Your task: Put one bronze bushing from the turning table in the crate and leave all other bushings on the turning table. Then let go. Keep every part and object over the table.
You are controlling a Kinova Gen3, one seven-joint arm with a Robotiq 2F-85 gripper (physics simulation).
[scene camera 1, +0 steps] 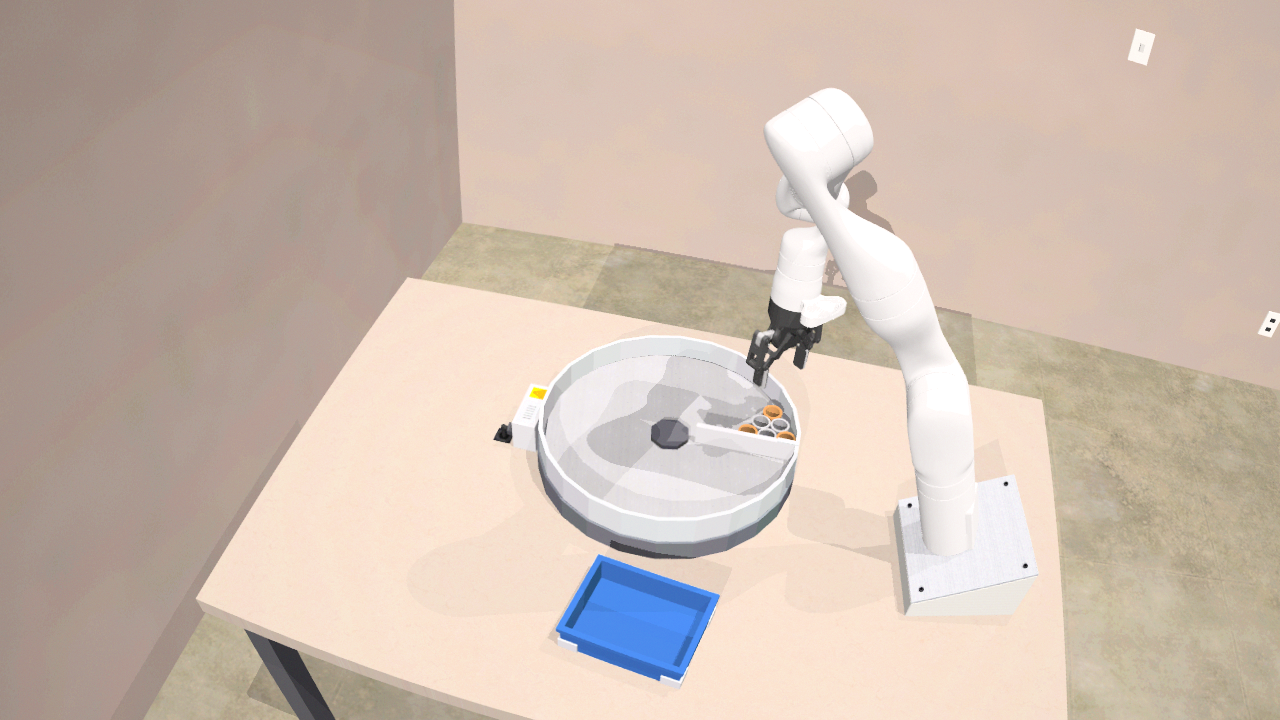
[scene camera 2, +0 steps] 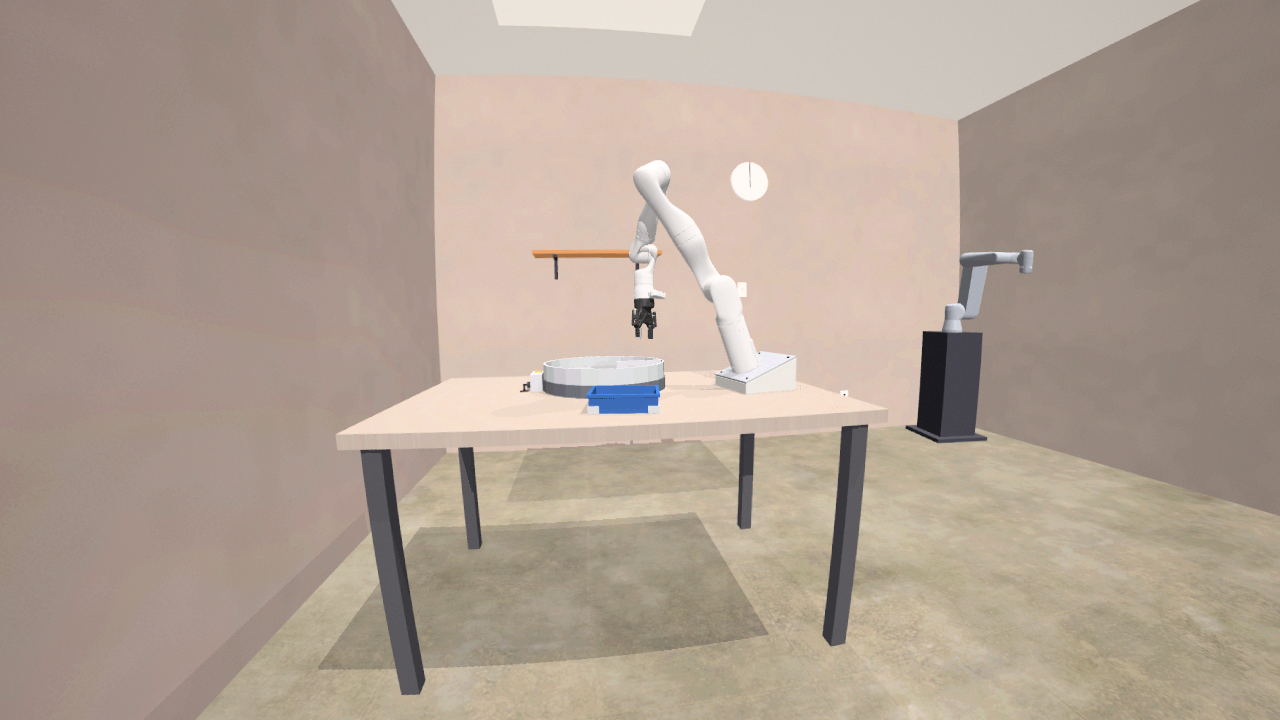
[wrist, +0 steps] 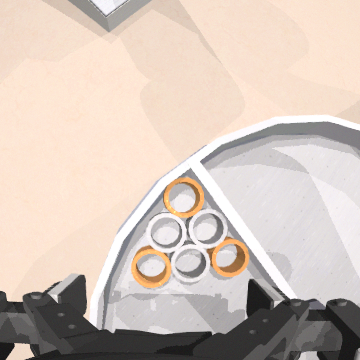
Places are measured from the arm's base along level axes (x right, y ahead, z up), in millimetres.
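Where they show: gripper, between the fingertips: (scene camera 1: 779, 376) (scene camera 2: 644, 338) (wrist: 165, 296); arm's base, origin of its link: (scene camera 1: 949, 532) (scene camera 2: 745, 367).
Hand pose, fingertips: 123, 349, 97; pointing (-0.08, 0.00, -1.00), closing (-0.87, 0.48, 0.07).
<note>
Each offset is from my fingertips to the top centre of the thing, as dx, dy, dz. "pt": to the spot under its first point.
Three bronze bushings {-41, -38, -87} (wrist: 200, 196) {+9, +1, -87} (wrist: 152, 283) {-52, +24, -87} (wrist: 243, 260) (scene camera 1: 772, 411) stand upright with three grey ones {-21, +12, -87} (wrist: 190, 279) in a tight triangle on the turning table (scene camera 1: 666, 531) (scene camera 2: 599, 376) (wrist: 300, 119). The bronze ones are its corners, near the rim and beside the white divider {pt -77, +26, -81} (scene camera 1: 742, 438) (wrist: 241, 225). In the second scene view the wall hides them. My gripper (scene camera 1: 780, 368) (scene camera 2: 644, 334) (wrist: 165, 296) is open and empty, pointing down, above the table's rear right part. In the wrist view the bushings lie ahead of the fingertips. The blue crate {-432, +50, -115} (scene camera 1: 617, 656) (scene camera 2: 623, 405) stands in front, with no bushing in it.
A dark hub {-92, +143, -104} (scene camera 1: 669, 433) is at the turning table's centre. A white box {pt -164, +362, -107} (scene camera 1: 529, 419) with a yellow mark adjoins its left side. The robot's base (scene camera 1: 993, 537) (wrist: 109, 22) stands to the right. The turning table's raised wall surrounds the bushings' area.
</note>
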